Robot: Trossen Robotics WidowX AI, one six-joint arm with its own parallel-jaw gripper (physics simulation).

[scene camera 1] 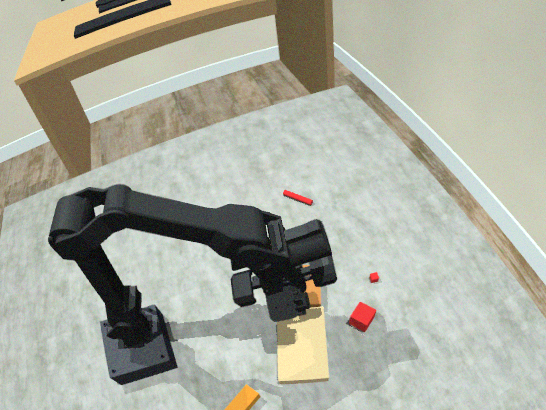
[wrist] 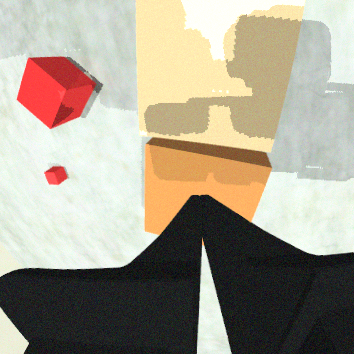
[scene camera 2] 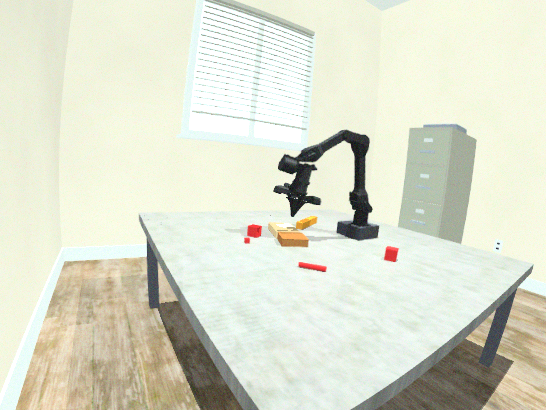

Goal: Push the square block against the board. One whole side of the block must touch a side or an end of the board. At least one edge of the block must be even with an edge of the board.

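Frame: origin at the arm's base, x ahead, y left, z up, level; metres.
Seen in the pictures: gripper, between the fingertips: (wrist: 198, 202) (scene camera 2: 292, 216); arm's base, origin of its link: (scene camera 1: 135, 331) (scene camera 2: 360, 224).
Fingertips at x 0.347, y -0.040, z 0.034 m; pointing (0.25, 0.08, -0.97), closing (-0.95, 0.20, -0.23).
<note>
Offsets run from my fingertips to a thing's middle.
The square orange block {dz -0.076, dx +0.019, dy +0.046 m} (scene camera 1: 313, 295) (scene camera 2: 293, 241) (wrist: 167, 202) lies at the end of the long pale yellow board {dz -0.076, dx -0.019, dy -0.085 m} (scene camera 1: 303, 357) (wrist: 162, 60). In the wrist view, one whole side of the block runs along the board's end, touching or almost touching. The block's left and right corners there lie close to the board's corners; I cannot tell if any edge is exactly even. My gripper (scene camera 2: 293, 215) (wrist: 198, 202) is shut and empty, its tips above the table near the block and board. In scene camera 1 the arm hides its tips and part of the block.
A red cube {dz -0.070, dx +0.119, dy -0.076 m} (scene camera 1: 362, 316) (scene camera 2: 254, 231) (wrist: 55, 90) and a tiny red cube {dz -0.082, dx +0.187, dy +0.006 m} (scene camera 1: 374, 277) (scene camera 2: 247, 240) (wrist: 56, 175) lie beside the board. A red rod {dz -0.083, dx +0.111, dy +0.296 m} (scene camera 1: 298, 197) (scene camera 2: 312, 267), another red cube {dz -0.070, dx -0.215, dy +0.326 m} (scene camera 2: 391, 254) and an orange-yellow bar {dz -0.075, dx -0.233, dy -0.207 m} (scene camera 1: 242, 398) (scene camera 2: 306, 222) lie farther off.
</note>
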